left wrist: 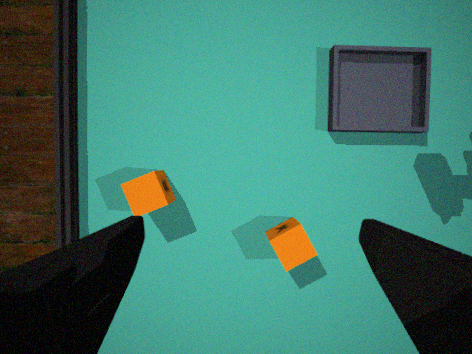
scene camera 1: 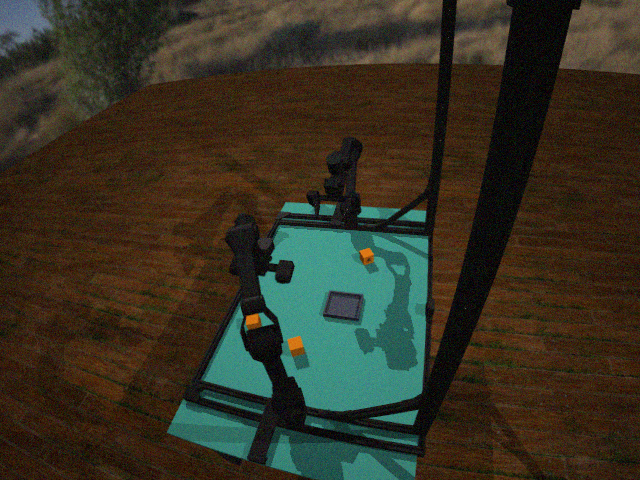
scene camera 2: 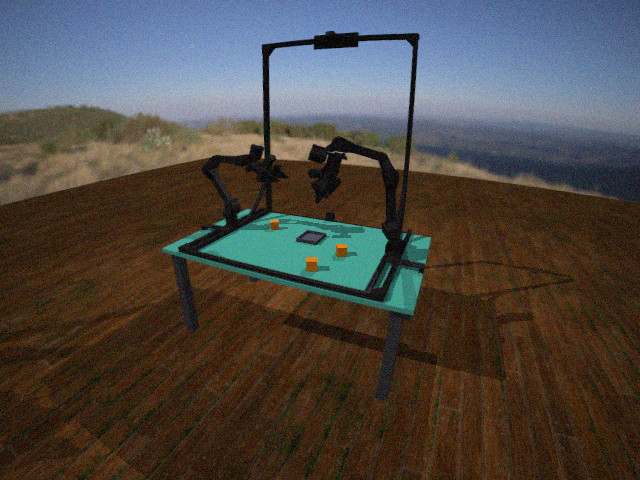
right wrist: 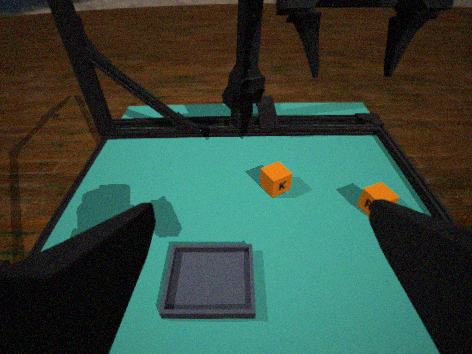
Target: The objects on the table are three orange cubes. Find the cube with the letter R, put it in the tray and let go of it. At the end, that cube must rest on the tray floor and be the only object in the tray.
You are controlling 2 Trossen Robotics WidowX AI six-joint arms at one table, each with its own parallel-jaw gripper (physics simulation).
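Places are measured from the left arm's base along level axes (x right, y back, z down), in centimetres.
Pixels of known places: left gripper, fingertip midpoint: (left wrist: 253, 227) (scene camera 1: 269, 280) (scene camera 2: 321, 201) (right wrist: 351, 77); right gripper, fingertip midpoint: (scene camera 1: 329, 219) (scene camera 2: 283, 179) (right wrist: 262, 211); left arm's base at its link origin: (scene camera 1: 295, 416) (scene camera 2: 393, 254) (right wrist: 241, 122); right arm's base at its link origin: (scene camera 1: 351, 221) (scene camera 2: 232, 225).
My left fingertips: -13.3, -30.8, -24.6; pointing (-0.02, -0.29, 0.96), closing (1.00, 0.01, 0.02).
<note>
Ahead of a thing's pixels: the offset from my left fingertips to its top centre, as dx, dy, dz.
The cube {-11.8, +1.3, +22.0} (left wrist: 147, 193) (right wrist: 381, 191) (scene camera 1: 253, 321) (scene camera 2: 311, 264) nearest the table's side frame carries a letter that looks like R in the right wrist view, partly hidden by a finger. The K cube {+6.8, +7.8, +22.0} (left wrist: 293, 246) (right wrist: 276, 179) (scene camera 1: 295, 346) (scene camera 2: 341, 250) lies near it. A third cube {+23.8, -38.2, +22.0} (scene camera 1: 366, 256) (scene camera 2: 274, 224) lies apart; its letter is unclear. The tray {+18.9, -13.0, +24.7} (left wrist: 429, 90) (right wrist: 207, 315) is empty. My left gripper (left wrist: 253, 227) (right wrist: 351, 77) (scene camera 2: 318, 198) is open, empty, pointing down high above the two cubes. My right gripper (right wrist: 262, 211) (scene camera 2: 281, 174) is open, empty, raised at its own end.
A dark frame rail (left wrist: 66, 125) (right wrist: 200, 128) borders the teal table. Tall dark posts (scene camera 1: 442, 129) (scene camera 2: 266, 103) rise at its far side in scene camera 2. The left arm partly crosses the view of the cubes in scene camera 1.
</note>
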